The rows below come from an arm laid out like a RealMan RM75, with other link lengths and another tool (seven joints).
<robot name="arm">
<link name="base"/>
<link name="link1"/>
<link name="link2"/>
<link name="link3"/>
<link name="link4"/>
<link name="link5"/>
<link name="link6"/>
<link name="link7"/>
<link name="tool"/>
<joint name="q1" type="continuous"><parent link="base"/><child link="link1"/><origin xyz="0 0 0.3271"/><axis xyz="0 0 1"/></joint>
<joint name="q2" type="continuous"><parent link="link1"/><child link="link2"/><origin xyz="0 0 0"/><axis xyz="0 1 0"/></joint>
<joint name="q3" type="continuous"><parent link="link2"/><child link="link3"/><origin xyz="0 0 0.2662"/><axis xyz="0 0 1"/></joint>
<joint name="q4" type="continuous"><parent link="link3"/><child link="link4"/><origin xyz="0 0 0"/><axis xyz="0 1 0"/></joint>
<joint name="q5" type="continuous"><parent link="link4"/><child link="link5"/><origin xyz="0 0 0.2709"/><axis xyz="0 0 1"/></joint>
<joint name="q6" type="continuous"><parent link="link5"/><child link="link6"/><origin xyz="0 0 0"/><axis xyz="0 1 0"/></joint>
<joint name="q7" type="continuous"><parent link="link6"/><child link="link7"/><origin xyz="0 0 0.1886"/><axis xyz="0 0 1"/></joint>
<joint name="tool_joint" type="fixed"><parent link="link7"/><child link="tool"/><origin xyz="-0.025 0.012 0.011" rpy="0 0.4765 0.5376"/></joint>
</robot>
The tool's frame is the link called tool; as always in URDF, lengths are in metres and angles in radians. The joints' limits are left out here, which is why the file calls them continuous.
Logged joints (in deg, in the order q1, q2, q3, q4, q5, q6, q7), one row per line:
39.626 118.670 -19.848 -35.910 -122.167 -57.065 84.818
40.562 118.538 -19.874 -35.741 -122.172 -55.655 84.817
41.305 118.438 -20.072 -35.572 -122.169 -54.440 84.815
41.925 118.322 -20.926 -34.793 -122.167 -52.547 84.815
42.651 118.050 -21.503 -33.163 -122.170 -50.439 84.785
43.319 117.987 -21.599 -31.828 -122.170 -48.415 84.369
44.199 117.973 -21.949 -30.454 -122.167 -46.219 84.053
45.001 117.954 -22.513 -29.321 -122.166 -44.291 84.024
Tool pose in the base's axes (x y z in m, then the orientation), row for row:
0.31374 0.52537 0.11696 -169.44 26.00 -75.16
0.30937 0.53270 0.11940 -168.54 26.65 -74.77
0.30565 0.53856 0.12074 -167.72 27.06 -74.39
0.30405 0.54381 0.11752 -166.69 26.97 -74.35
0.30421 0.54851 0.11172 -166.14 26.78 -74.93
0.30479 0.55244 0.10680 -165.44 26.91 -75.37
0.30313 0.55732 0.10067 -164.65 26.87 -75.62
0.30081 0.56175 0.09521 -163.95 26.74 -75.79
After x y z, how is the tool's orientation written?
As angles about the fixed x, y, z axes (roll, pitch, yaw), in degrees.
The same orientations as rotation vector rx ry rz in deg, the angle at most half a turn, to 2 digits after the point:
-120.63 97.00 19.59
-119.92 96.24 19.56
-119.41 95.59 19.37
-118.76 95.41 18.36
-117.96 95.94 17.48
-116.98 96.21 16.84
-116.21 96.32 16.01
-115.63 96.39 15.19

